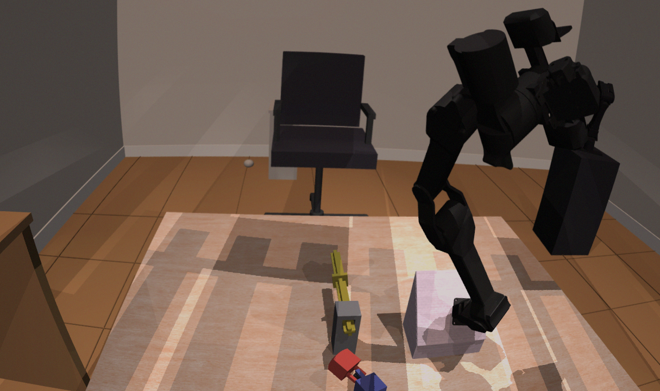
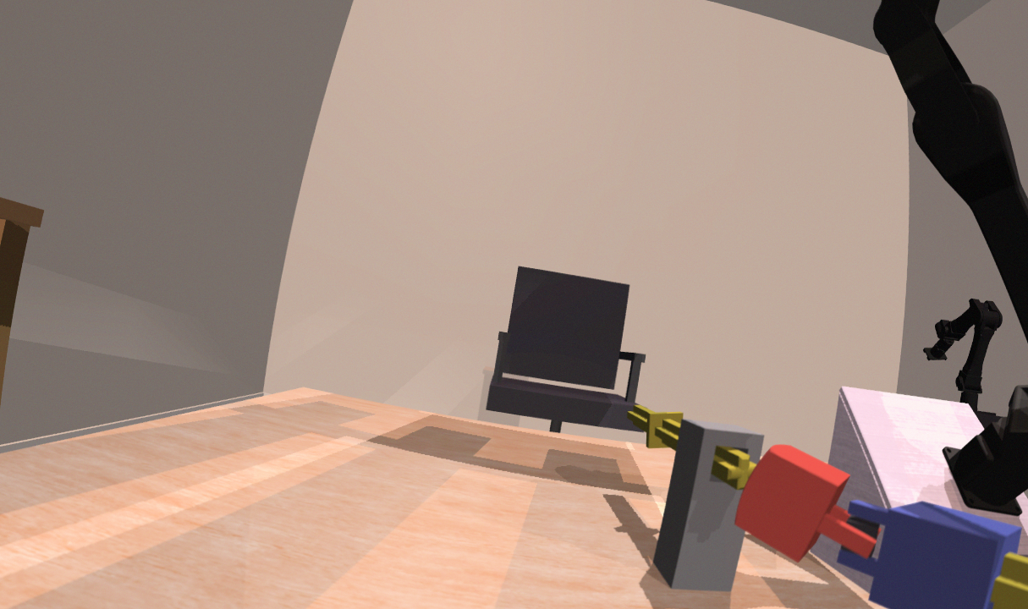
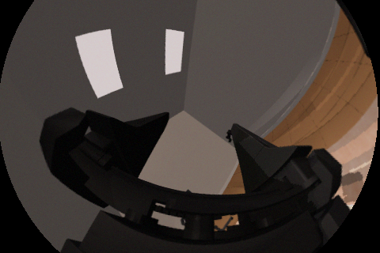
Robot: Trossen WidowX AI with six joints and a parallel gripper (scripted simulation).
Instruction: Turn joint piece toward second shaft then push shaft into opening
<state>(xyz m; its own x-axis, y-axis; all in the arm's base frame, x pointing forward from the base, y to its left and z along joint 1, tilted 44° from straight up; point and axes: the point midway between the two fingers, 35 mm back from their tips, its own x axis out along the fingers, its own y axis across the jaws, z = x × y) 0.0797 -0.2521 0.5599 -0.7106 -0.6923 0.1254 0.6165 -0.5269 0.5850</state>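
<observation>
My gripper tip is now 590 mm above the red square joint piece, 270 mm short of it and 20 mm to the left of it.
</observation>
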